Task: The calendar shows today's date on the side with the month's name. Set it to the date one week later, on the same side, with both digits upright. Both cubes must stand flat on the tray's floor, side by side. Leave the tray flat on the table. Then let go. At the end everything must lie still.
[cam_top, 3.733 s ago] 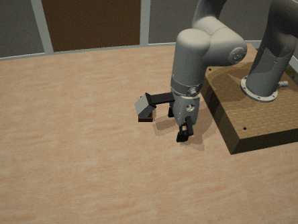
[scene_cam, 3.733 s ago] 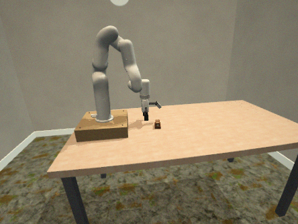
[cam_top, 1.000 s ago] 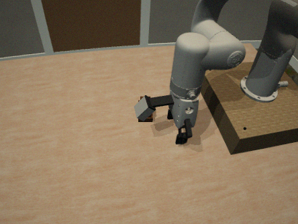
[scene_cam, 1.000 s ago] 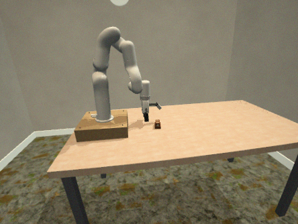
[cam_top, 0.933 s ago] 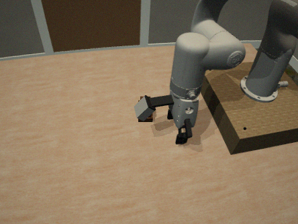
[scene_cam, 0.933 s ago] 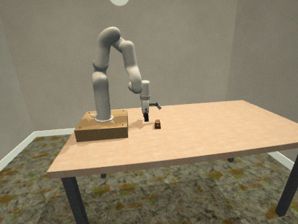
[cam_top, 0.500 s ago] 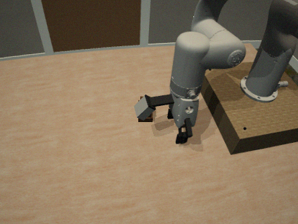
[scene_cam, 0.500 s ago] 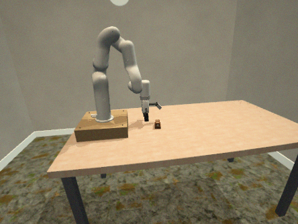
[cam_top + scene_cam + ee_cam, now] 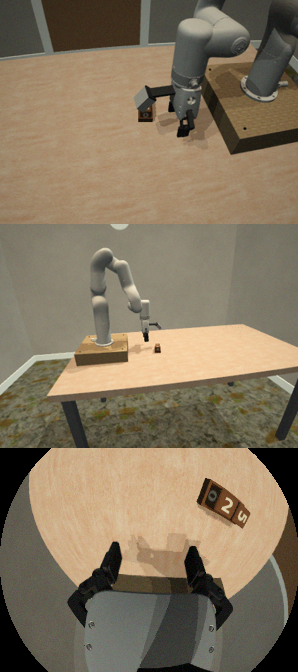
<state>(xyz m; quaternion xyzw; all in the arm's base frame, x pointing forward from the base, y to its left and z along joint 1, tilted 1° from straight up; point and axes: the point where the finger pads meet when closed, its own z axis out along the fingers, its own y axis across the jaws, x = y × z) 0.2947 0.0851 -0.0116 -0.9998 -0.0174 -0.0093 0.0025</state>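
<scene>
The cube is 8 cm to the right of my hand, 8 cm ahead of it and 4 cm below it. Also, from my hand: brown tray (10 cm to the right, 7 cm ahead, 5 cm below).
</scene>
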